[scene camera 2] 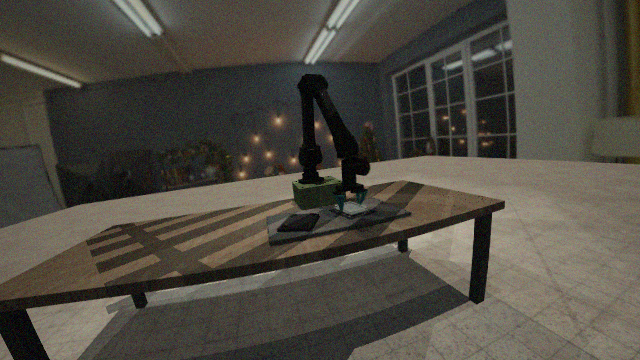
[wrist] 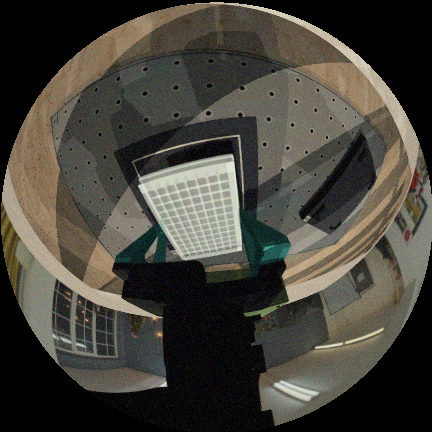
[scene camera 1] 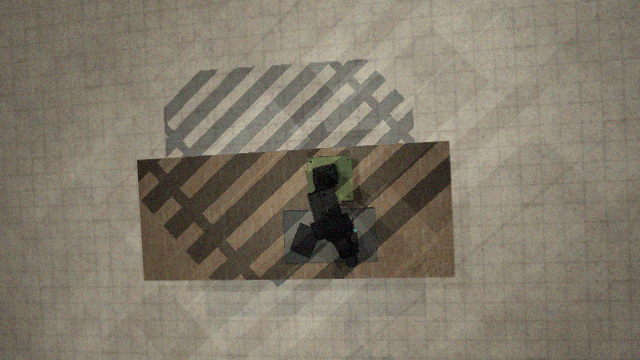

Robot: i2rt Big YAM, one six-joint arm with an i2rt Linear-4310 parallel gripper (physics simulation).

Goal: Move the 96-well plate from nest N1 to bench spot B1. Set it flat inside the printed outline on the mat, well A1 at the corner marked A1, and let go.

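Places are measured from the arm's base along level axes (x ahead, y left, z up), in metres.
Where they show: gripper, fingertip midpoint: (scene camera 2: 350,208) (wrist: 199,216); arm's base at its link origin: (scene camera 2: 311,181) (scene camera 1: 325,173).
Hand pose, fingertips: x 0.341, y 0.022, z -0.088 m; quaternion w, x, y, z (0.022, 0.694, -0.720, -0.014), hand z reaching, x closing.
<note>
Things, the pixels of their centre, and the offset from my fingertips. "spot": a spot on its surface instead. Level surfaces: height alone.
- white 96-well plate at the middle of its body: (wrist: 199,220) (scene camera 2: 350,207) 0.000 m left, 0.001 m ahead, 0.005 m up
- dark mat at its surface level: 0.005 m down
- pale printed outline at a spot on its surface: (wrist: 239,136) spot: 0.050 m right, 0.079 m ahead, 0.005 m down
- dark nest N1 at the middle of its body: (wrist: 348,193) (scene camera 2: 299,221) (scene camera 1: 304,240) 0.228 m right, 0.003 m back, 0.002 m up
- grey perforated board at the middle of its body: (wrist: 271,194) (scene camera 2: 333,216) (scene camera 1: 329,235) 0.086 m right, 0.003 m ahead, 0.013 m down
- wooden table at its surface level: 0.019 m down
The white 96-well plate (scene camera 2: 354,208) (wrist: 200,205) is between the teal fingers of my gripper (scene camera 2: 351,204) (wrist: 199,216), which is shut on its sides. The plate looks about level, low over the dark mat (wrist: 250,165). In the wrist view, the pale printed outline (wrist: 239,136) shows beyond the plate's far edge and along its right side; the near part is hidden under the plate. I cannot make out the A1 mark or any gap beneath the plate. The dark nest N1 (scene camera 1: 303,241) (scene camera 2: 298,222) (wrist: 345,185) holds no plate. The arm hides the plate in the overhead view.
The grey perforated board (scene camera 1: 370,245) (scene camera 2: 330,231) (wrist: 225,100) bears the mat and nest on the wooden table (scene camera 1: 410,260) (scene camera 2: 460,202). The green base block (scene camera 1: 346,172) (scene camera 2: 317,194) stands behind the board. Striped shadows cross the table.
</note>
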